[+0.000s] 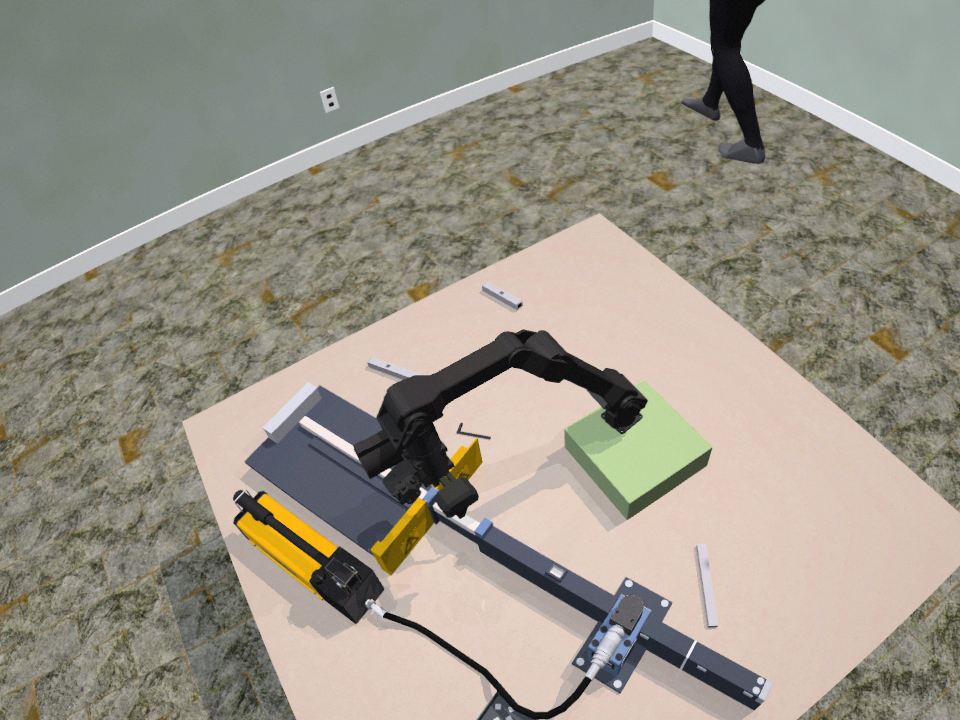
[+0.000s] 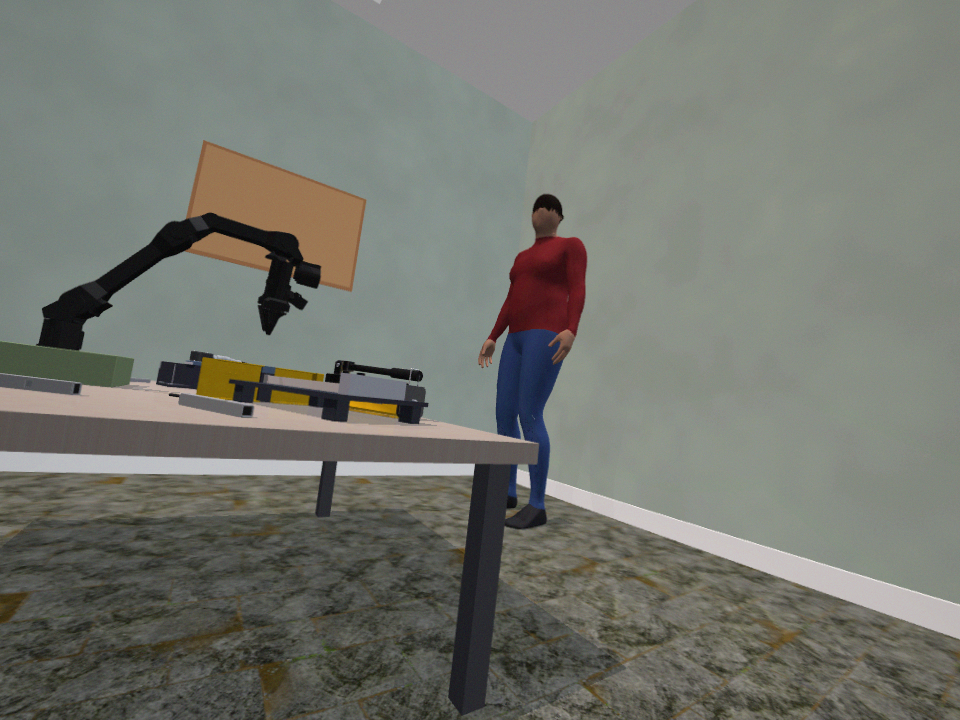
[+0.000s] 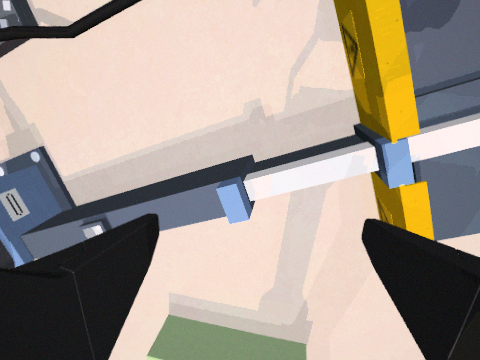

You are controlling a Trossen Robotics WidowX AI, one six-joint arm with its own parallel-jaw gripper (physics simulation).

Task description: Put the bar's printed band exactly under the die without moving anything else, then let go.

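Places are measured from the arm's base along level axes (x left, y up, z ahead), in millimetres.
Pixels of known places: gripper, fingertip midpoint: [image 2: 266,332] [image 3: 261,226]; arm's base, origin of the base link: [image 1: 621,416] [image 2: 58,348].
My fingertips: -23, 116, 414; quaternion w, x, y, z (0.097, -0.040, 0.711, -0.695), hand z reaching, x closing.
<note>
Ahead of a thing's pixels: the offset from my fingertips to its top centre, as dx, dy, dz. "spot": to the spot under its first point. Level surfaces: height alone.
The white bar @(spot: -17, -117, -15) [image 1: 459,519] [image 3: 310,171] lies through the yellow guard @(spot: -58, -109, +94) [image 1: 401,536] [image 3: 382,65] and runs into the dark channel @(spot: +148, -112, -67) [image 1: 535,561] [image 3: 170,202]. Blue guides @(spot: +39, -94, -33) [image 1: 483,528] [image 3: 233,202] sit along it. No printed band can be made out on its visible part. The blue press head @(spot: +339, -68, -111) [image 1: 628,612] stands over the channel beyond; the die in it cannot be made out. My gripper [image 1: 431,497] [image 2: 268,331] [image 3: 261,226] is open and empty, above the bar near the guard, with its fingers apart along the bar's length.
The arm stands on a green block [image 1: 643,445] [image 2: 69,365]. A yellow pump @(spot: -166, -58, +268) [image 1: 290,538] has a black hose @(spot: +169, -175, +142) [image 1: 457,652] to the press. A dark raised plate @(dy -137) [image 1: 341,480] carries a pale end block @(spot: -468, -98, +119) [image 1: 291,412]. Loose short bars @(-490, -167, -501) [image 1: 501,296] @(+378, -176, -292) [image 1: 706,585] and a hex key @(-203, -181, -187) [image 1: 474,434] lie around.
</note>
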